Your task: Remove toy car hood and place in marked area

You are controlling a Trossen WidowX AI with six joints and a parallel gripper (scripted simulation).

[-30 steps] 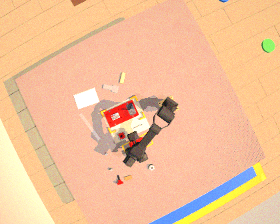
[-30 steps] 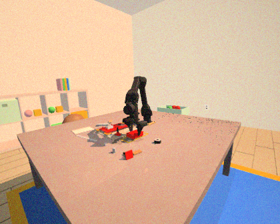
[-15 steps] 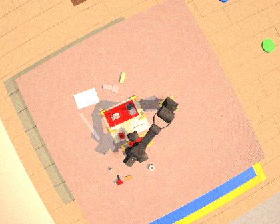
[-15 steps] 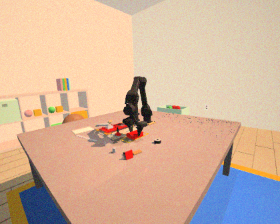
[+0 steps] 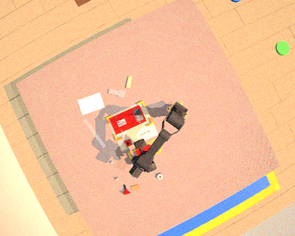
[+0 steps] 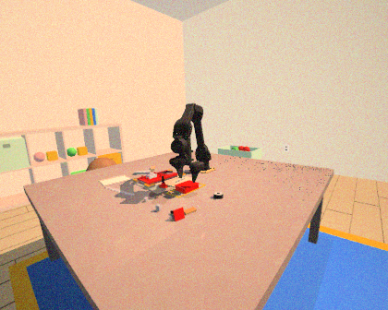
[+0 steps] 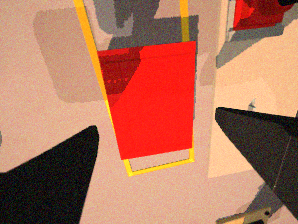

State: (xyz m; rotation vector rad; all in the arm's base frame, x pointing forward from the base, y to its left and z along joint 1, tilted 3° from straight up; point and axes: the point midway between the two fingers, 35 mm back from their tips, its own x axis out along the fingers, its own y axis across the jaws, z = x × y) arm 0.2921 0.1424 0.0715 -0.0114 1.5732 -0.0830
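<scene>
Now: gripper tip 3 cm above the red hood. From my gripper tip the other things lie so: grey rod: 24 cm to the right, 23 cm ahead, 4 cm below; small wheel: 17 cm to the left, 3 cm below, 1 cm behind; orange piece: 17 cm to the left, 16 cm ahead, 4 cm below.
</scene>
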